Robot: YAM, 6 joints.
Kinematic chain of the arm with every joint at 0, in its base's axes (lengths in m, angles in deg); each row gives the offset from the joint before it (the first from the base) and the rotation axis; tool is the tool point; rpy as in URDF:
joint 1: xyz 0 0 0.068 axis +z
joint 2: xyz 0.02 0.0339 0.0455 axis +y
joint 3: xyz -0.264 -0.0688 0 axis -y
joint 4: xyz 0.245 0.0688 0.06 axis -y
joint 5: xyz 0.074 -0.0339 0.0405 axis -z
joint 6: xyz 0.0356 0 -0.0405 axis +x
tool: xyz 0 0 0 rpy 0 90 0
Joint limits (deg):
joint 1: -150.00..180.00
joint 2: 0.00..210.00
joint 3: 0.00..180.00
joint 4: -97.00..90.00
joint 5: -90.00..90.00
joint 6: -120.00..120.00
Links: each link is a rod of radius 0.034 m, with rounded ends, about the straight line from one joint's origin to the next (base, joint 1, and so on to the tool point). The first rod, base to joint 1, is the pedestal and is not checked.
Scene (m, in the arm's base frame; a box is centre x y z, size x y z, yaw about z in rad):
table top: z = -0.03
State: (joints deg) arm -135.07 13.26 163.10 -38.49 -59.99 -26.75
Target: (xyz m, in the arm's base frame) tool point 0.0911 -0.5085 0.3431
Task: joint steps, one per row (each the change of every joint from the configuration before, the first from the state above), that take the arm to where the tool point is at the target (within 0.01 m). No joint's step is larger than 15 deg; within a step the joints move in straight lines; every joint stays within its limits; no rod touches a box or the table.
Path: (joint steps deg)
1: 6.51 14.53 -3.95 1.21 0.92 0.00
2: 6.51 14.52 -3.94 1.20 0.91 0.00
3: 6.51 14.53 -3.95 1.21 0.92 0.00
4: 6.51 14.52 -3.94 1.21 0.92 0.00
5: 6.51 14.53 -3.95 1.21 0.92 0.00
6: 6.51 14.52 -3.94 1.20 0.91 0.00
7: 6.52 14.53 -3.95 1.21 0.92 0.00
8: 6.51 14.52 -3.95 1.21 0.92 0.00

